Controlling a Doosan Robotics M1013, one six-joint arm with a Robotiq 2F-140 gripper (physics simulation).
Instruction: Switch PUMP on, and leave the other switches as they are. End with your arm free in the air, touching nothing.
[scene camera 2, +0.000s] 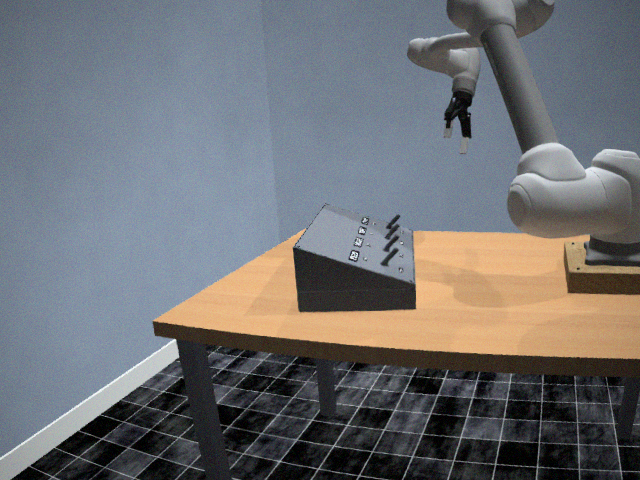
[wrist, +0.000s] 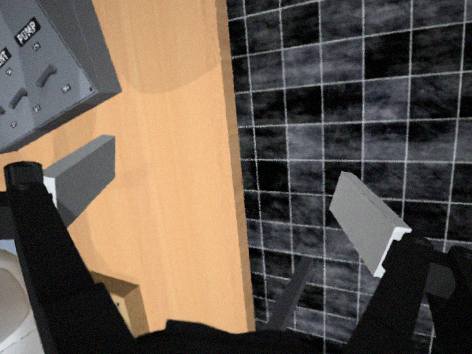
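Where they show: gripper, fingertip midpoint: (scene camera 2: 455, 145) (wrist: 228, 174); arm's base, origin of the base link: (scene camera 2: 616, 256).
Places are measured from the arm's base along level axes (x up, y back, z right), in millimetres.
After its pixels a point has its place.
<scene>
A grey sloped switch box (scene camera 2: 330, 279) {x 24, y -649, z -367 mm} (wrist: 15, 20) {x 64, y -751, z 44 mm} stands on the table, partly cut off in the wrist view. The PUMP label (wrist: 27, 31) {x 56, y -731, z 61 mm} (scene camera 2: 364, 220) {x 57, y -732, z 59 mm} marks the end switch, farthest from the scene camera. The PUMP lever (wrist: 46, 76) {x 52, y -651, z 88 mm} (scene camera 2: 393, 221) {x 52, y -650, z 78 mm} leans toward the box's low edge, where the mark looks like OFF. The other levers, such as the nearest one (scene camera 2: 389, 257) {x 50, y -546, z -268 mm} and the VENT lever (wrist: 18, 98) {x 51, y -617, z -27 mm}, lean the same way. My gripper (scene camera 2: 455, 142) {x 227, y -557, z 554 mm} (wrist: 228, 174) {x 227, y -557, z 554 mm} is open and empty, high in the air on the robot base's side of the box, touching nothing.
The wooden table (scene camera 2: 465, 330) {x -54, y -340, z -401 mm} (wrist: 170, 200) {x -54, y -398, z 260 mm} carries the box and the robot's base block (scene camera 2: 594, 281) {x -23, y -66, z -145 mm} (wrist: 135, 305) {x -28, y -106, z 129 mm} to the right in the scene view. In the wrist view, the table's edge runs between the fingers, with dark tiled floor (wrist: 325, 100) beyond it.
</scene>
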